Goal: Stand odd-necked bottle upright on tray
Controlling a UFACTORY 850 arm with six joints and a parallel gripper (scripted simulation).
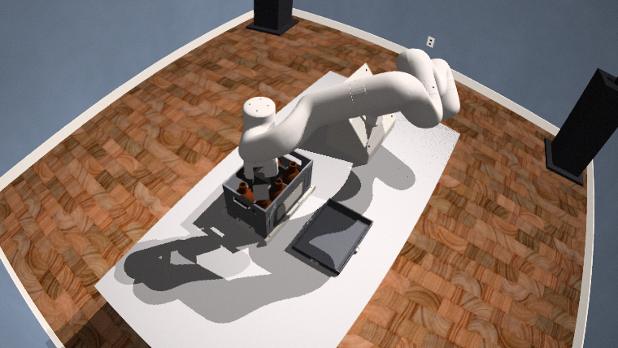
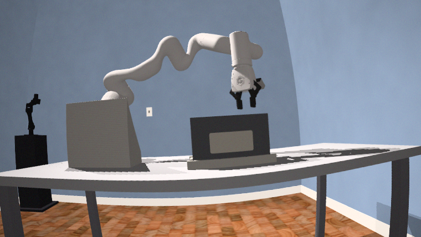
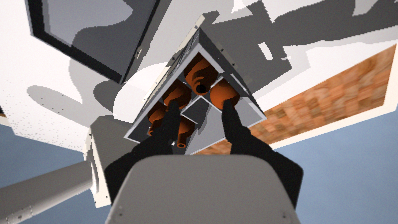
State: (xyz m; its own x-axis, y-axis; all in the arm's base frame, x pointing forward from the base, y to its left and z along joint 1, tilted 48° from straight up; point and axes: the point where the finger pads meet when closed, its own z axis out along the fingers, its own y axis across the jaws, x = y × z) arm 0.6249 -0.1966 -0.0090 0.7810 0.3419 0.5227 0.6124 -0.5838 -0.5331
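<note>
Right now the bottle is 140 mm below my hand. Round my hand: dark grey crate: 90 mm behind, 30 mm to the right, 140 mm below; dark tray: 70 mm behind, 240 mm to the left, 220 mm below.
</note>
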